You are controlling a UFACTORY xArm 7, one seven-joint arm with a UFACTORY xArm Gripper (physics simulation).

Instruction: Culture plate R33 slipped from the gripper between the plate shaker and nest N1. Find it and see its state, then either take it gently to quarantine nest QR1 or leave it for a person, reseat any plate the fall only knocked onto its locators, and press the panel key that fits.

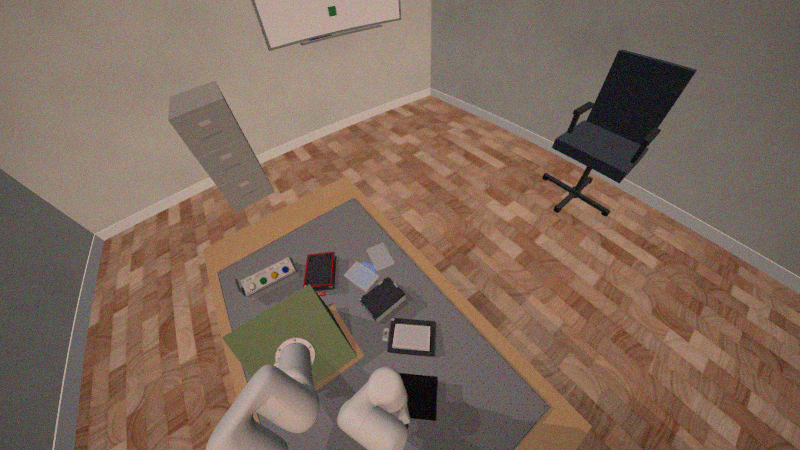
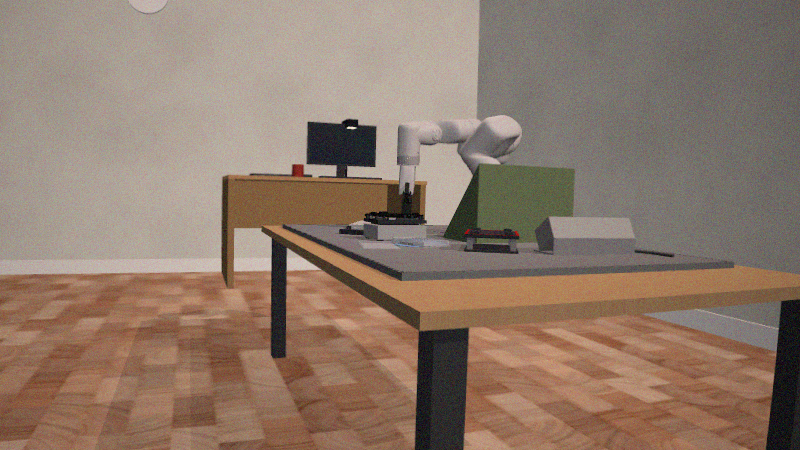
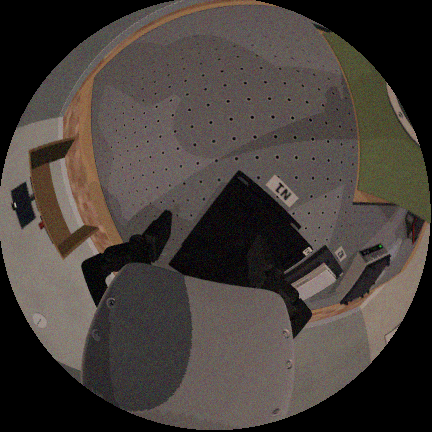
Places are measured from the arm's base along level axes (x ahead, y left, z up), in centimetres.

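Pixels of known places: gripper, fingertip midpoint: (image 2: 406, 212) (image 3: 212, 234); arm's base, origin of the base link: (image 1: 295, 355) (image 2: 505, 210).
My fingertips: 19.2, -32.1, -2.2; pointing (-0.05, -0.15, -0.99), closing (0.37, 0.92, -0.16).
For each thing: its top centre in the pictures, then the offset to it from my fingertips, as dx, dy, dz. "spot": a spot on its surface instead. Level surfaces: height alone.
- black nest N1, middle of its top: (image 3: 229, 267) (image 2: 394, 212) (image 1: 409, 395) +4.9, +1.5, -0.1
- white plate, middle of its top: (image 3: 305, 293) (image 1: 411, 336) +16.5, +16.0, -2.5
- dark nest N2, surface spot: (image 1: 431, 352) spot: +18.8, +7.9, -4.8
- pale blue square piece, middle of its top: (image 2: 420, 238) (image 3: 388, 257) (image 1: 360, 275) +14.8, +49.1, -4.8
- clear square piece, middle of its top: (image 2: 378, 243) (image 1: 380, 255) +26.6, +52.6, -5.4
- red-edged nest, middle of its top: (image 2: 492, 229) (image 1: 318, 268) +1.4, +61.0, -1.6
- key panel, middle of its top: (image 2: 585, 216) (image 1: 265, 271) -18.1, +70.7, +2.2
- grey perforated mat, its level: dz -6.2
My gripper (image 2: 407, 205) (image 3: 212, 234) is open and empty above black nest N1 (image 1: 423, 397) (image 3: 240, 210); whether a dark plate lies in N1 is unclear. A white plate (image 1: 411, 338) (image 3: 316, 282) lies in the dark nest N2 (image 1: 431, 352). The shaker (image 1: 392, 308) (image 2: 394, 231) (image 3: 350, 275) has a black top. Beyond it lie a pale blue square piece (image 1: 360, 275) with a brighter blue patch at its edge, and a clear square piece (image 1: 380, 255); no R33 label is readable. The red-edged nest (image 1: 320, 269) (image 2: 491, 233) stands near the key panel (image 1: 267, 277) (image 2: 587, 245).
A green block (image 1: 268, 324) (image 2: 525, 201) (image 3: 385, 155) stands beside the arm's base and rises above the grey perforated mat (image 1: 346, 223) (image 3: 215, 90). The wooden table edge (image 1: 447, 291) (image 2: 358, 279) surrounds the mat. A desk (image 2: 307, 201) with a monitor (image 2: 341, 144) stands farther off.
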